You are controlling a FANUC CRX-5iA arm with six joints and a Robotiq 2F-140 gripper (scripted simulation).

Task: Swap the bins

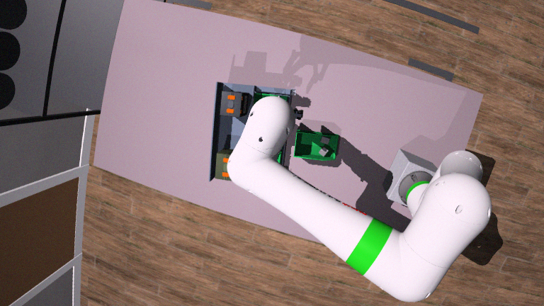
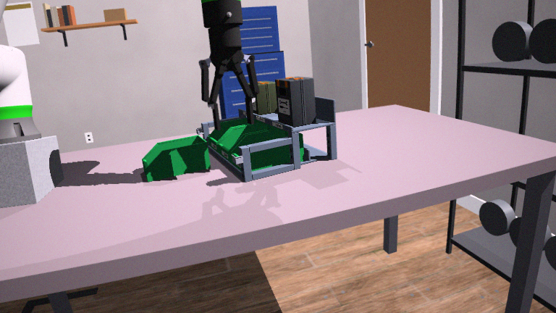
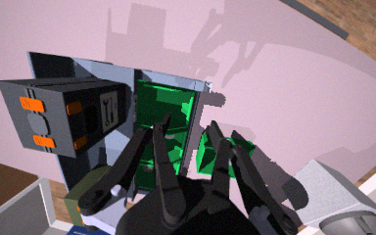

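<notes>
The round part lies 130 mm below my hand, 100 mm to the left of it and 30 mm ahead of it. The rest, counted from my hand: grey shelf 130 mm to the left, 80 mm below, 80 mm ahead; dark grey box 170 mm ahead, 30 mm to the left, 10 mm above.
</notes>
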